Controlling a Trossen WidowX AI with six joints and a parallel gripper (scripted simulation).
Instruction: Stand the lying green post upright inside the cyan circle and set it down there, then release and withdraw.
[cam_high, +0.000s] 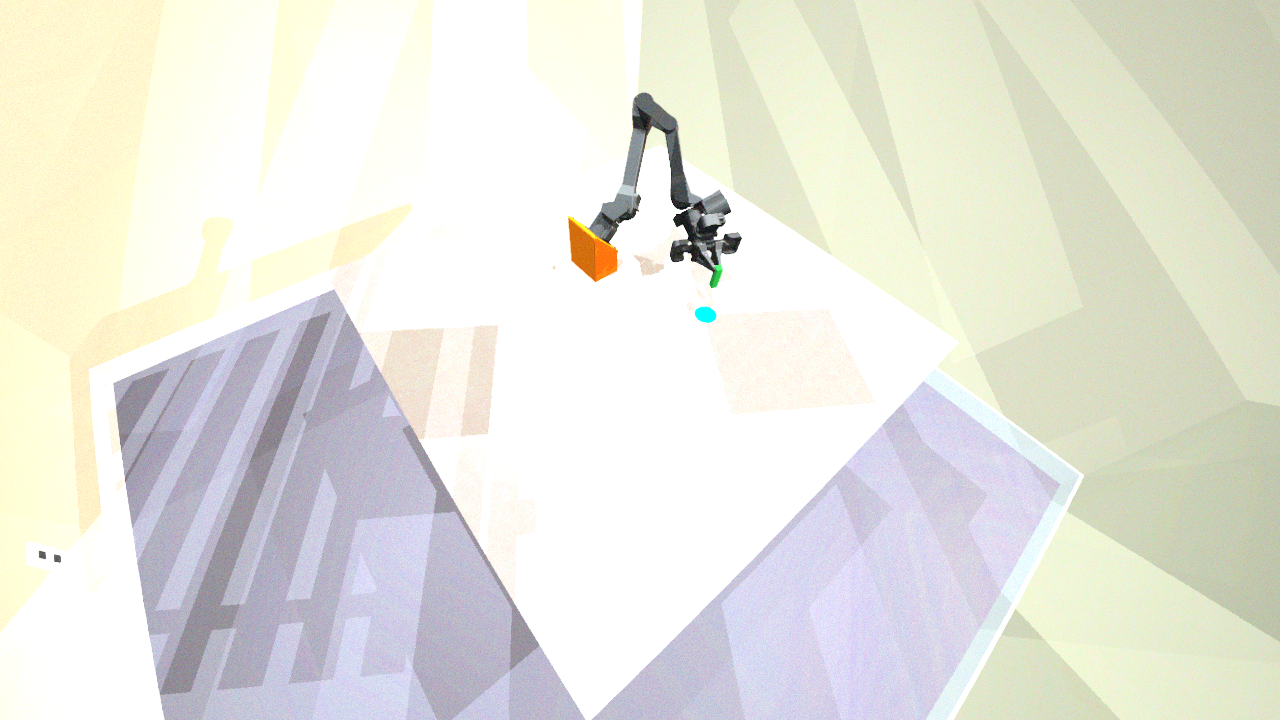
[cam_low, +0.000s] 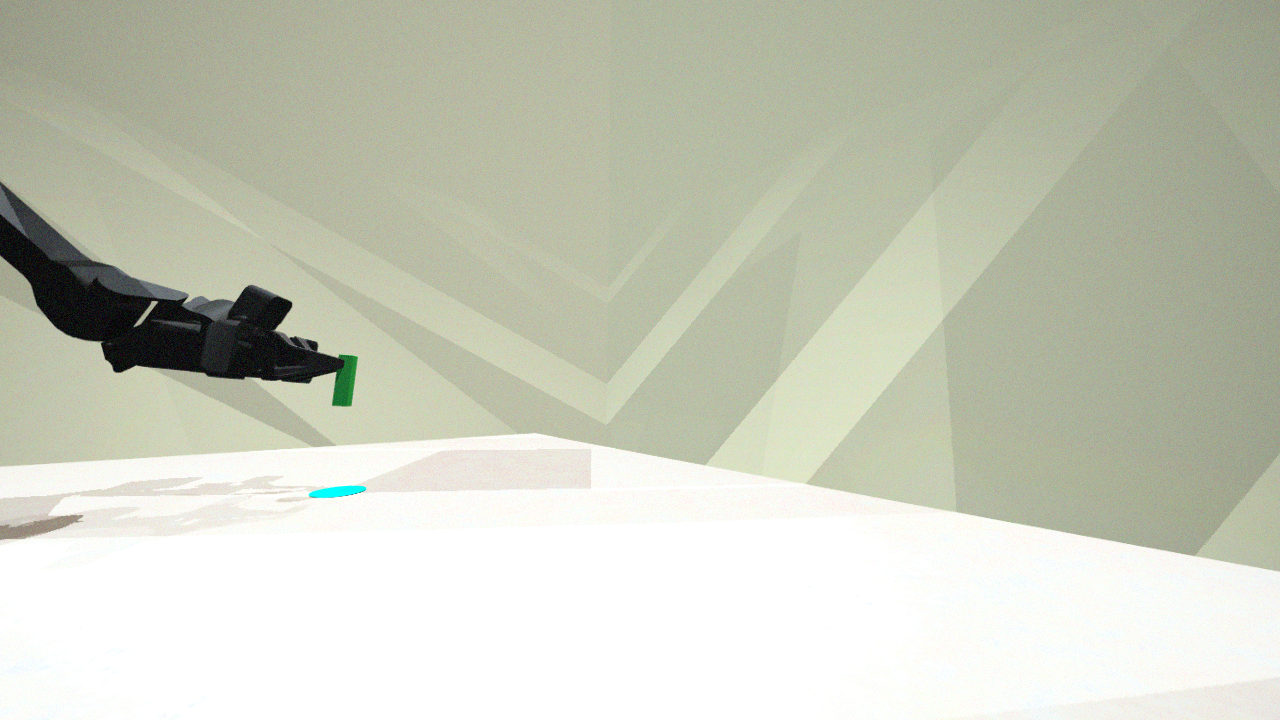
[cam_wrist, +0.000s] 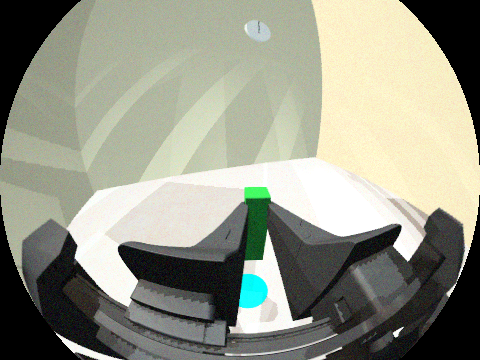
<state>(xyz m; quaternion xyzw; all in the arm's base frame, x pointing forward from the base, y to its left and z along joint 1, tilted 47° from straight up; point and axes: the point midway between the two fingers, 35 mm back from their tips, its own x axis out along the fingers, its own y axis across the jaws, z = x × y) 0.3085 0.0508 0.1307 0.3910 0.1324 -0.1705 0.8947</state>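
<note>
Right now the cyan circle is 16 cm below my gripper tip. The rest, counted from my gripper tip: green post: 2 cm below.
</note>
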